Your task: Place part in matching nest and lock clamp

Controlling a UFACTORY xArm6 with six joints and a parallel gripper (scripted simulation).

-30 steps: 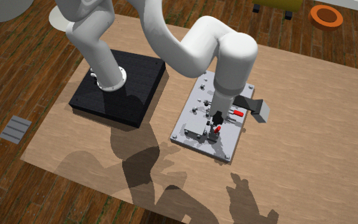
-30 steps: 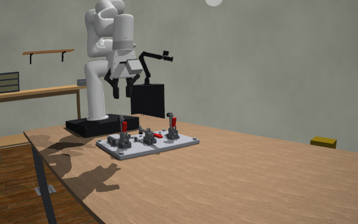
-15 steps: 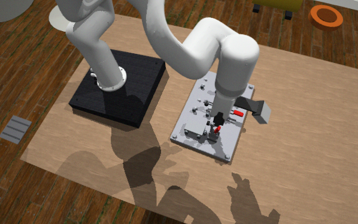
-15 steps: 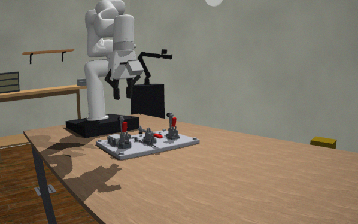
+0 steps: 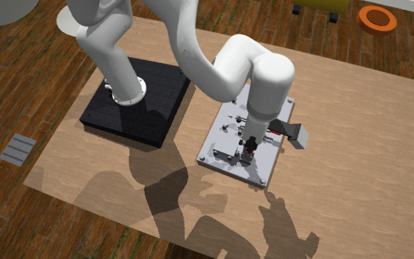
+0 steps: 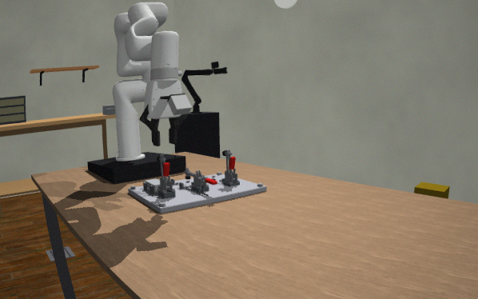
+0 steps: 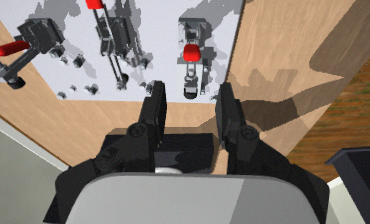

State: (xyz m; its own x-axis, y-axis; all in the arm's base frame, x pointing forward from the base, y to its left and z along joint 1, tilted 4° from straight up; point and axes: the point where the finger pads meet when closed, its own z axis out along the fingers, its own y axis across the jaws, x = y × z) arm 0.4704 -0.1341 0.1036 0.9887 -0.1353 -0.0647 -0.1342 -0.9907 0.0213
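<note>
Now: the clamp 11 cm below my hand and 1 cm behind it. From my hand the other things lie so: fixture plate 17 cm below, 11 cm to the left, 2 cm behind; then grey block 15 cm below, 8 cm behind, 1 cm to the left.
</note>
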